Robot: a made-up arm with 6 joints. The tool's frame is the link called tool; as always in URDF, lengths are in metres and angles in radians. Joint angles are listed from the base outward.
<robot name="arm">
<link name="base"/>
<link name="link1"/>
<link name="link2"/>
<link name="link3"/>
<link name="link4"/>
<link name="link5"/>
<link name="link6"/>
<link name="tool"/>
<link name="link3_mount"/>
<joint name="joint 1" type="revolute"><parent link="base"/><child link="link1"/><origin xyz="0.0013 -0.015 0.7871" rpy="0 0 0"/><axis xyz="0 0 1"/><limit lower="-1.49" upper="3.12"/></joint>
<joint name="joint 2" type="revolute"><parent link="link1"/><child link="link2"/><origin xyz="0.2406 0.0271 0.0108" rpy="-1.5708 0 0"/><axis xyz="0 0 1"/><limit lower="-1.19" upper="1.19"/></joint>
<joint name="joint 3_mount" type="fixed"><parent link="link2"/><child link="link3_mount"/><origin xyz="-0.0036 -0.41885 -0.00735" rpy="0 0 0"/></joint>
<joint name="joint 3" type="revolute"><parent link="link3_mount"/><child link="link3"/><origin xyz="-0.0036 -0.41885 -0.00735" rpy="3.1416 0 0"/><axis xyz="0 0 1"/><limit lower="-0.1" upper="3.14"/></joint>
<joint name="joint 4" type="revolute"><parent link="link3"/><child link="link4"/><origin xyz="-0.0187 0.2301 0.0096" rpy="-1.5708 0 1.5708"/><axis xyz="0 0 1"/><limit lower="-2.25" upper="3.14"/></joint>
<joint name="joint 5" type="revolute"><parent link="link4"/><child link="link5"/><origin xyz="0.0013 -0.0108 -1.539" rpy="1.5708 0 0"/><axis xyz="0 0 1"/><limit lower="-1.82" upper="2.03"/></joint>
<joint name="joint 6" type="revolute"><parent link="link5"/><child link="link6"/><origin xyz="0.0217 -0.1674 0.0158" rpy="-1.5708 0 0"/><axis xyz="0 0 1"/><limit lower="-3.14" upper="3.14"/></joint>
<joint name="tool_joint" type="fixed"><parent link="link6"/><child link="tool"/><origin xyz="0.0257 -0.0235 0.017" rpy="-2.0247 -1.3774 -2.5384"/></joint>
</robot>
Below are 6 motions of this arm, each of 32 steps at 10 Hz.
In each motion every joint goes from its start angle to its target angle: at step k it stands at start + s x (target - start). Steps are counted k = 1, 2, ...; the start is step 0. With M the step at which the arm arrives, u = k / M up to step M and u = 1 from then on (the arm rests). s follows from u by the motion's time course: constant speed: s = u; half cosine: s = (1 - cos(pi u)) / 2; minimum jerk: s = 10 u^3 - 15 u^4 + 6 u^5.
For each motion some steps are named. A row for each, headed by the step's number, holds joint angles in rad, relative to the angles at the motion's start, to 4 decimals.
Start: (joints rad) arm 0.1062 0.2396 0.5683 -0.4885 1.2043 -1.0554
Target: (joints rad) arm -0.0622 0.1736 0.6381 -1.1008 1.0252 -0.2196
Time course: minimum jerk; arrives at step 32
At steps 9, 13, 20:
9: -0.0234 -0.0092 0.0097 -0.0852 -0.0249 0.1163
13: -0.0553 -0.0217 0.0229 -0.2010 -0.0588 0.2744
20: -0.1221 -0.0478 0.0506 -0.4438 -0.1298 0.6058

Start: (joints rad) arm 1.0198 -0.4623 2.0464 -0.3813 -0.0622 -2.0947
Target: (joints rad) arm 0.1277 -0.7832 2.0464 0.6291 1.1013 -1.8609
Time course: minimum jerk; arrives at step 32
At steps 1, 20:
1: -0.0003 -0.0001 0.0000 0.0003 0.0003 0.0001
20: -0.6466 -0.2326 0.0000 0.7323 0.8433 0.1695

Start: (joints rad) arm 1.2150 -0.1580 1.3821 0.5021 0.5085 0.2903
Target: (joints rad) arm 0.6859 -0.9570 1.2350 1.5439 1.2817 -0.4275
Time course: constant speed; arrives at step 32
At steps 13, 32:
13: -0.2149 -0.3246 -0.0598 0.4232 0.3141 -0.2916
32: -0.5291 -0.7990 -0.1471 1.0418 0.7732 -0.7178

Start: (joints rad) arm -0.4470 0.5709 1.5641 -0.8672 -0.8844 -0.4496
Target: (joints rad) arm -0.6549 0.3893 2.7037 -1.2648 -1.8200 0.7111
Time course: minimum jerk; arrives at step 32
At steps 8, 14, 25, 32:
8: -0.0215 -0.0188 0.1180 -0.0412 -0.0968 0.1202
14: -0.0798 -0.0697 0.4376 -0.1527 -0.3593 0.4457
25: -0.1927 -0.1683 1.0560 -0.3684 -0.8670 1.0756
32: -0.2079 -0.1816 1.1396 -0.3976 -0.9356 1.1607

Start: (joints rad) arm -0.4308 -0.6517 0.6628 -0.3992 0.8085 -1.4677
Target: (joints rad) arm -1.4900 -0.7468 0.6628 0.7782 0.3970 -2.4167
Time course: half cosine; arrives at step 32
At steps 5, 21, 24, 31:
5: -0.0625 -0.0056 0.0000 0.0695 -0.0243 -0.0560
21: -0.7793 -0.0700 0.0000 0.8662 -0.3027 -0.6982
24: -0.9041 -0.0812 0.0000 1.0050 -0.3512 -0.8100
31: -1.0566 -0.0949 0.0000 1.1746 -0.4105 -0.9467

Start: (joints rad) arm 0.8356 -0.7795 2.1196 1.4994 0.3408 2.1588
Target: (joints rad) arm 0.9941 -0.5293 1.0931 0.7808 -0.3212 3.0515
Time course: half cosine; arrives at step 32
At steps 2, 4, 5, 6, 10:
2: 0.0015 0.0024 -0.0099 -0.0069 -0.0064 0.0086
4: 0.0060 0.0095 -0.0391 -0.0274 -0.0252 0.0340
5: 0.0094 0.0148 -0.0606 -0.0424 -0.0391 0.0527
6: 0.0134 0.0211 -0.0865 -0.0606 -0.0558 0.0752
10: 0.0352 0.0556 -0.2281 -0.1597 -0.1471 0.1984

